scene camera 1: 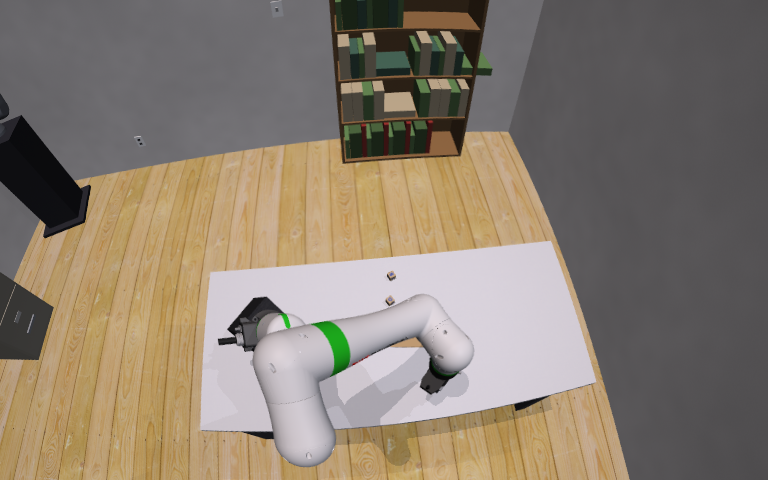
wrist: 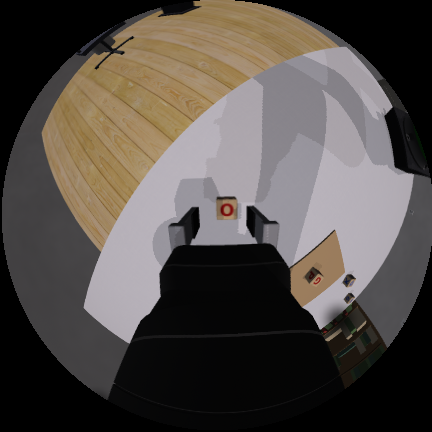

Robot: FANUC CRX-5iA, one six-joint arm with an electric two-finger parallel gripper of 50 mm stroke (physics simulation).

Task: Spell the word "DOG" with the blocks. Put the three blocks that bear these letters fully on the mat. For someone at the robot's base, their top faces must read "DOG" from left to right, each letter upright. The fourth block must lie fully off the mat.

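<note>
My gripper (scene camera 1: pixel 432 383) (wrist: pixel 222 215) is open and empty, low at the table's near side. In the wrist view a wooden block with a red O (wrist: pixel 227 209) shows between the two fingertips, apart from both; it is hidden in the scene view. A block with a red G on top (wrist: pixel 317 280) and a P on a side sits on the tan mat (wrist: pixel 328 251) (scene camera 1: pixel 411 343). Two blocks with blue letters lie off the mat on its far side: the nearer one (scene camera 1: pixel 389 300) (wrist: pixel 349 280) and the farther one (scene camera 1: pixel 391 275) (wrist: pixel 349 298). Their letters are too small to read surely.
The white table (scene camera 1: pixel 509 316) (wrist: pixel 370 200) carries all four blocks and the robot's dark base (scene camera 1: pixel 256 310). The arm (scene camera 1: pixel 373 332) crosses above the mat and hides most of it in the scene view. A bookshelf (scene camera 1: pixel 336 84) stands beyond the table's far edge.
</note>
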